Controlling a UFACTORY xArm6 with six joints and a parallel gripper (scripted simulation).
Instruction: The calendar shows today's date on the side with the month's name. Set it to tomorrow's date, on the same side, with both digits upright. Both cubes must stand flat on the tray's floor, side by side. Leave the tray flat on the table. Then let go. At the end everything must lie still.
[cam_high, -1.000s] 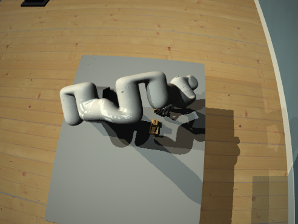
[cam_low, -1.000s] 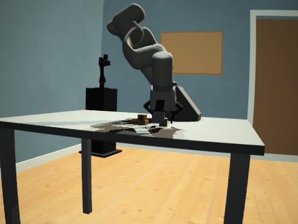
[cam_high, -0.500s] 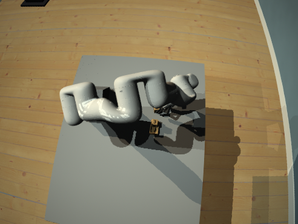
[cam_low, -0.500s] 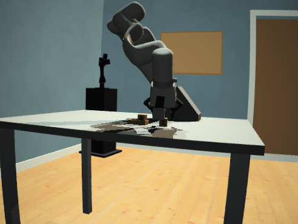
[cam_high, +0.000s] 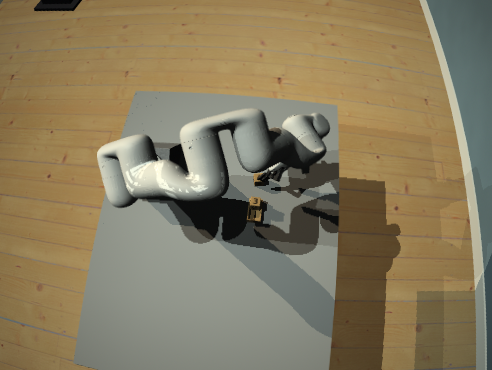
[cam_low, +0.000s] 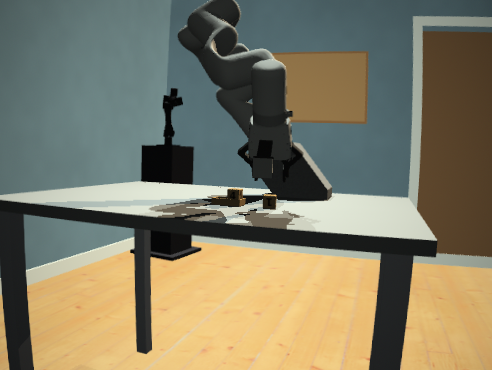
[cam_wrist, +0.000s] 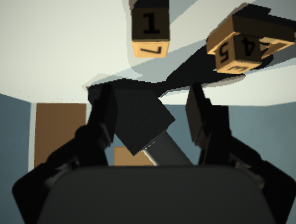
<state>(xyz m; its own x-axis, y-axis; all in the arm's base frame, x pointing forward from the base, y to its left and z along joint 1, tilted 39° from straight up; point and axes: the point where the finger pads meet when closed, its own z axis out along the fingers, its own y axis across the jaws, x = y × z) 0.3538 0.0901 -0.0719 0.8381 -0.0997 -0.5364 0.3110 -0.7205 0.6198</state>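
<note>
My hand is 10 mm past the wooden number cube and 70 mm above it. The rest, counted from my hand: wooden calendar tray 110 mm to the right, 80 mm below.
</note>
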